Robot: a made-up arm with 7 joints. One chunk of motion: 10 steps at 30 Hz.
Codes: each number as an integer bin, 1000 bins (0 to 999) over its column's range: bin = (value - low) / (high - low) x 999, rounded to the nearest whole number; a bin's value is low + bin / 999 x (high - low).
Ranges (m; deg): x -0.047..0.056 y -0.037..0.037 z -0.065..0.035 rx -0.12..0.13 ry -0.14..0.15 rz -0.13..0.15
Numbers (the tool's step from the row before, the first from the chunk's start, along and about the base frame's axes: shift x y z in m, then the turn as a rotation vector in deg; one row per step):
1: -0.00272 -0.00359 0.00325 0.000 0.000 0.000
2: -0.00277 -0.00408 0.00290 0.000 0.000 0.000
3: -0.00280 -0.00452 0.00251 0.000 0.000 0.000
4: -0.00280 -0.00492 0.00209 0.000 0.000 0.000
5: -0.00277 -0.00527 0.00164 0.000 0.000 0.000
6: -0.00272 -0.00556 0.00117 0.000 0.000 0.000
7: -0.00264 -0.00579 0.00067 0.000 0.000 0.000
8: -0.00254 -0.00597 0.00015 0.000 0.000 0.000
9: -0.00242 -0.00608 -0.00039 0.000 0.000 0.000
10: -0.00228 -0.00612 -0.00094 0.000 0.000 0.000
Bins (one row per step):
1: 429 451 682 480 482 464
2: 429 444 678 480 482 464
3: 429 438 674 480 482 464
4: 429 433 670 480 482 464
5: 429 428 666 480 482 464
6: 429 424 661 480 482 464
7: 430 421 656 480 482 464
8: 431 419 651 480 482 464
9: 432 417 645 480 482 464
10: 434 417 640 480 482 464

